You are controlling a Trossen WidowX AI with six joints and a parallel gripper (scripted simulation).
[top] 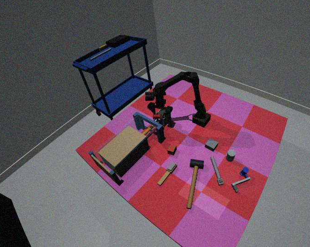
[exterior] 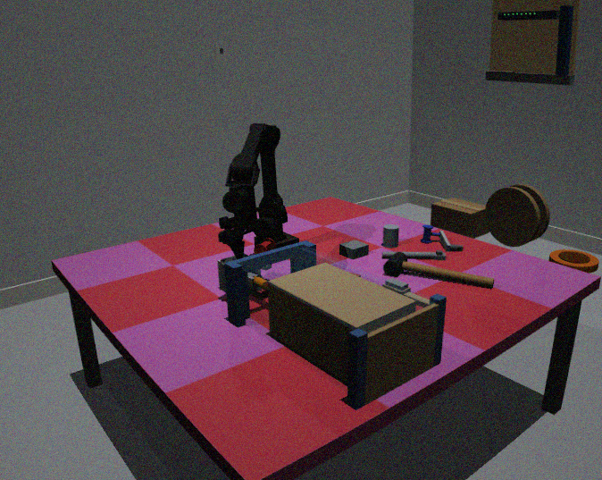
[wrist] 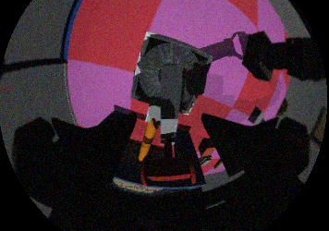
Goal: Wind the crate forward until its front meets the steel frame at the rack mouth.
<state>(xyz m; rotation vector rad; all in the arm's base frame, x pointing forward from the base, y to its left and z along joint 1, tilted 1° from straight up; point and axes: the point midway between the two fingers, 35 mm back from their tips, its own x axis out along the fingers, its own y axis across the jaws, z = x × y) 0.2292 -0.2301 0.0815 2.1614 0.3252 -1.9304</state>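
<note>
Right now my gripper tip is 50 mm short of the red knob, 30 mm below it and 20 mm to the right of it. Also, from my gripper tip: frame (110 mm ahead, 10 mm to the right); then red-knobbed winch handle (10 mm ahead); then grey winch (70 mm below, 60 mm behind, 20 mm to the right).
</note>
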